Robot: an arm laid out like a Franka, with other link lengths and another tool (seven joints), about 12 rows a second.
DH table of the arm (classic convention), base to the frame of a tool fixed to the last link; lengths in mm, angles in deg. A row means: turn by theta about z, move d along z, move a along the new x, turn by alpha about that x. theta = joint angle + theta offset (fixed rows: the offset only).
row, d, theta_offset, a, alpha
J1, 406.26, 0, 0, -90
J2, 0, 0, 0, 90
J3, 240.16, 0, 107.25, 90
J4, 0, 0, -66, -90
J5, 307.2, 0, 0, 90
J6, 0, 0, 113.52, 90
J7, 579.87, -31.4, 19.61, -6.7
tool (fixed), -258.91, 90, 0, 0
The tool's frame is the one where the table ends.
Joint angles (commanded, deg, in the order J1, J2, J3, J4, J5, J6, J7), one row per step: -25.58 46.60 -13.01 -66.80 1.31 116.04 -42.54; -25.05 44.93 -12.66 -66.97 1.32 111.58 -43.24; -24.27 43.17 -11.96 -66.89 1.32 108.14 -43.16; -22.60 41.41 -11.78 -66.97 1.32 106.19 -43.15; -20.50 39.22 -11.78 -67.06 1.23 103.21 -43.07; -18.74 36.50 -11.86 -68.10 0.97 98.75 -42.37; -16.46 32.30 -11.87 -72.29 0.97 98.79 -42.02; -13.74 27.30 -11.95 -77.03 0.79 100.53 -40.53; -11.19 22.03 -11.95 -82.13 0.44 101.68 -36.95; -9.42 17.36 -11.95 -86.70 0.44 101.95 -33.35; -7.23 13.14 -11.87 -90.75 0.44 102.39 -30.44; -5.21 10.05 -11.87 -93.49 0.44 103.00 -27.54; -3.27 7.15 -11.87 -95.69 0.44 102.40 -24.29; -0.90 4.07 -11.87 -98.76 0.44 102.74 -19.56
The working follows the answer.
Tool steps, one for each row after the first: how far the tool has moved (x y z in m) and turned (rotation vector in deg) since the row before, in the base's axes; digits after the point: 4 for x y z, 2 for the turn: -0.0094 0.0186 0.0094 2.17 2.23 0.82; 0.0006 0.0206 0.0139 1.57 0.95 0.78; 0.0081 0.0201 0.0157 0.50 0.03 1.55; 0.0046 0.0247 0.0190 0.68 0.62 1.70; -0.0103 0.0254 0.0166 1.42 2.31 0.46; 0.0016 0.0252 0.0161 0.58 -0.36 1.44; 0.0095 0.0250 0.0216 -0.38 -2.11 0.88; 0.0031 0.0265 0.0200 -0.15 -1.57 -1.29; -0.0044 0.0224 0.0152 0.55 -0.77 -2.12; -0.0024 0.0261 0.0135 0.51 -0.89 -0.84; 0.0012 0.0217 0.0114 0.25 -1.13 -0.97; -0.0040 0.0221 0.0109 0.52 -0.27 -1.39; -0.0029 0.0256 0.0074 0.52 -0.48 -2.42
Tool pose at each row, in the base's axes (x y z in m, rotation vector in deg; rounded; the steps above come from the unrounded poses): 0.5395 -0.3891 0.1213 151.99 -71.70 11.93; 0.5301 -0.3704 0.1307 153.83 -70.87 7.77; 0.5307 -0.3498 0.1446 155.41 -70.17 5.65; 0.5388 -0.3297 0.1603 156.80 -68.25 5.51; 0.5434 -0.3050 0.1793 158.26 -66.02 4.46; 0.5331 -0.2796 0.1960 159.08 -65.31 0.50; 0.5347 -0.2544 0.2121 160.52 -63.56 0.83; 0.5442 -0.2294 0.2337 161.28 -62.66 4.09; 0.5473 -0.2029 0.2537 160.82 -64.74 6.28; 0.5429 -0.1805 0.2689 160.20 -68.06 6.89; 0.5405 -0.1544 0.2824 160.35 -69.62 7.80; 0.5417 -0.1326 0.2938 160.23 -71.30 9.19; 0.5377 -0.1105 0.3046 159.80 -73.50 9.18; 0.5348 -0.0849 0.3120 158.66 -77.14 9.43

